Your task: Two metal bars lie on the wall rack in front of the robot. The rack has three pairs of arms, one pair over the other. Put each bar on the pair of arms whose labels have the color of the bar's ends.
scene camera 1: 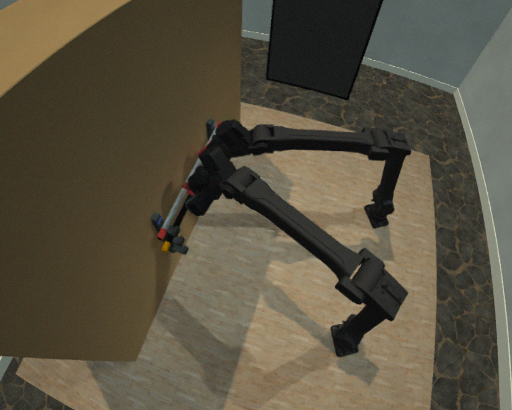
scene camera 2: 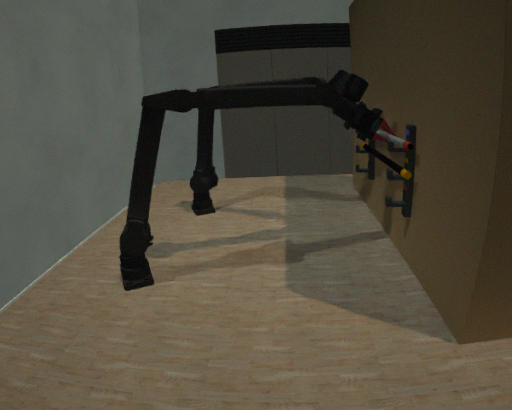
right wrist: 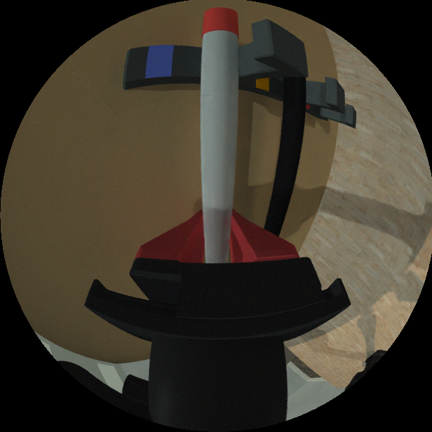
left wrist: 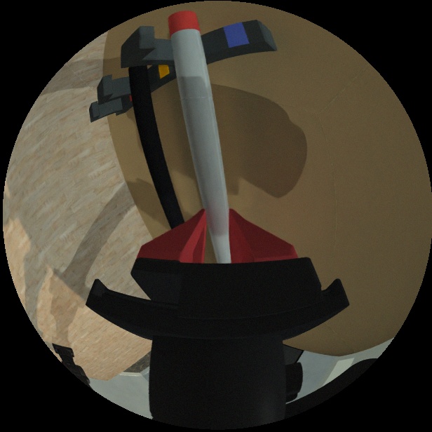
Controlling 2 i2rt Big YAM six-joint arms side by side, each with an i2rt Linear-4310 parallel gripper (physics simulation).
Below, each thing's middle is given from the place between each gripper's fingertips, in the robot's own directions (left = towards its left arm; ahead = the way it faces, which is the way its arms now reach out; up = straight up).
Right now the grey bar (right wrist: 219,54) is 2 cm behind my right hand, 8 cm to the left of it and 1 cm above it. Also, from my right hand: black bar (right wrist: 294,87): 2 cm behind, 9 cm to the left, 7 cm below.
Now: left hand 1 cm short of the grey bar and 6 cm to the left of it. From my left hand the other things lie so: black bar (1 cm ahead, 6 cm to the right, 8 cm below).
